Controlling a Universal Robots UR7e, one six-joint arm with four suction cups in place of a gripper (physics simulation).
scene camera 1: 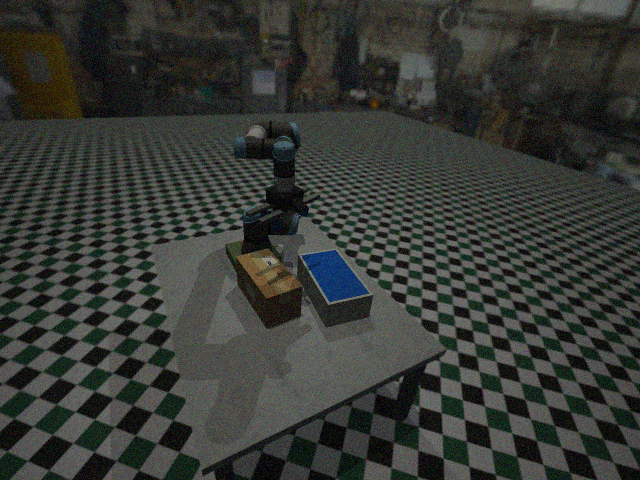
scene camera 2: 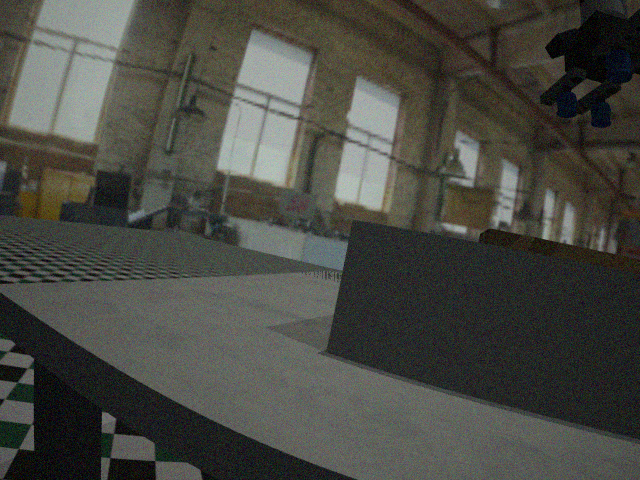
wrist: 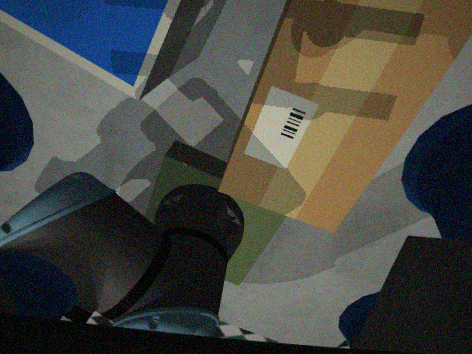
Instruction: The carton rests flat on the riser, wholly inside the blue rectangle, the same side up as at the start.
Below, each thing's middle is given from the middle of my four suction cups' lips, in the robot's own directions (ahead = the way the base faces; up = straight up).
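Brown carton (scene camera 1: pixel 276 296): 32 cm below my suction cup, 8 cm to the right of it. Riser (scene camera 2: pixel 542 334), from my suction cup: 33 cm below, 17 cm to the left, 12 cm ahead.
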